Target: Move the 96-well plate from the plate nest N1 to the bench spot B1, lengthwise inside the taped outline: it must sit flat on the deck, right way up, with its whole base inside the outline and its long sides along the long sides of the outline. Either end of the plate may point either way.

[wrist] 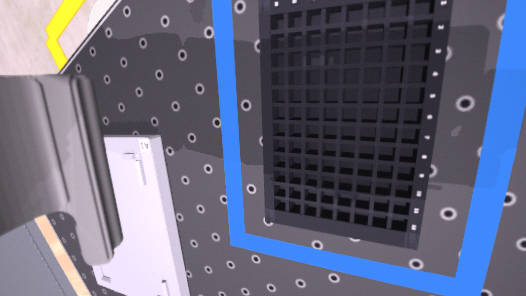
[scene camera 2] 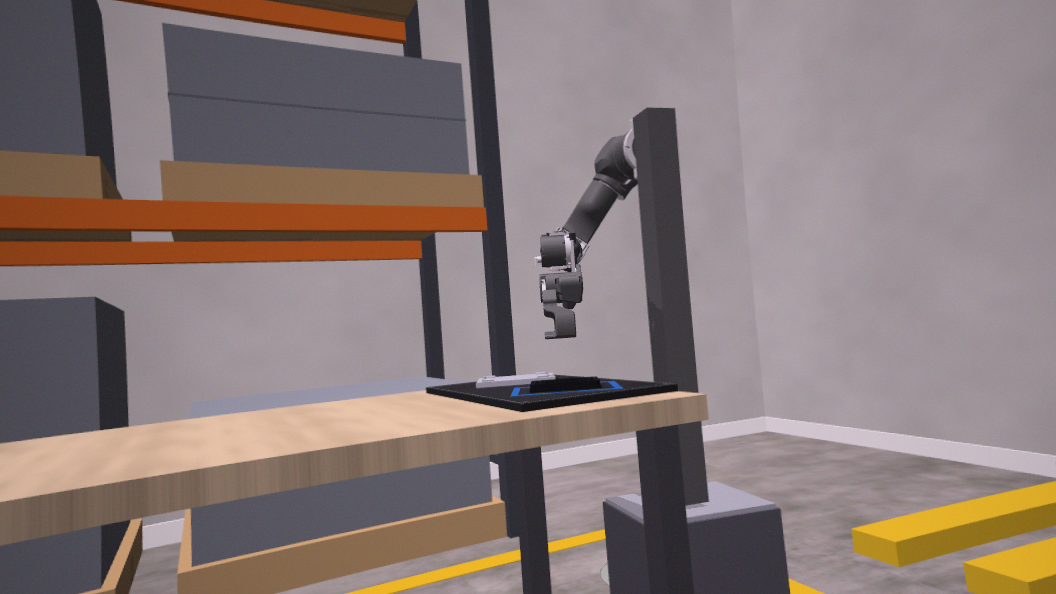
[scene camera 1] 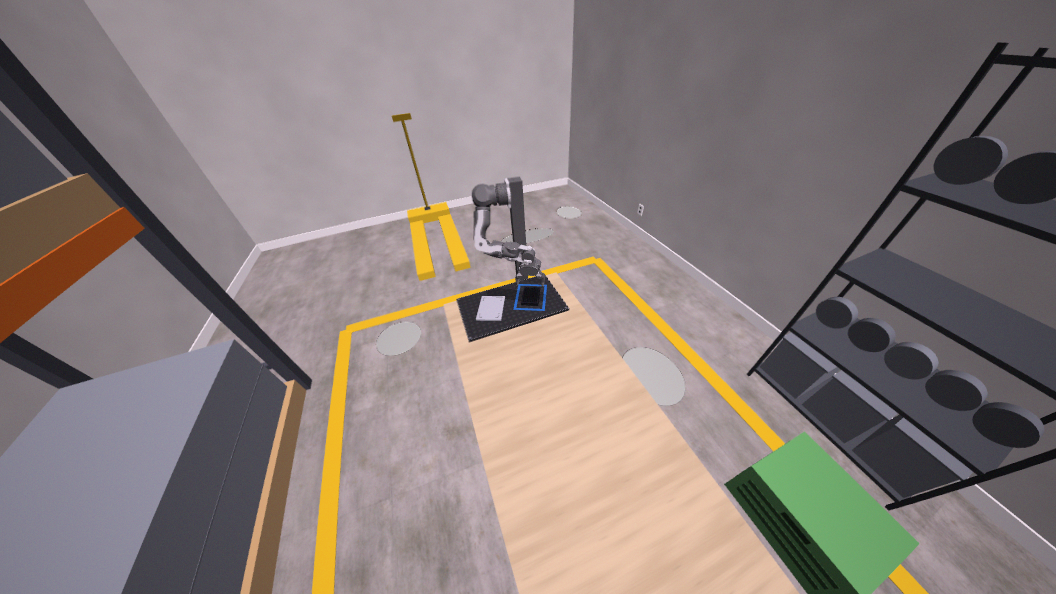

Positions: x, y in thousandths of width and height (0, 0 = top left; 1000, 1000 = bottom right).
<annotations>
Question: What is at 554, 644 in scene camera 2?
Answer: A 96-well plate.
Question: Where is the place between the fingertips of my gripper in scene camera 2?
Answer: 530, 570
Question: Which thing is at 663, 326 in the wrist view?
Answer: A 96-well plate.
</annotations>
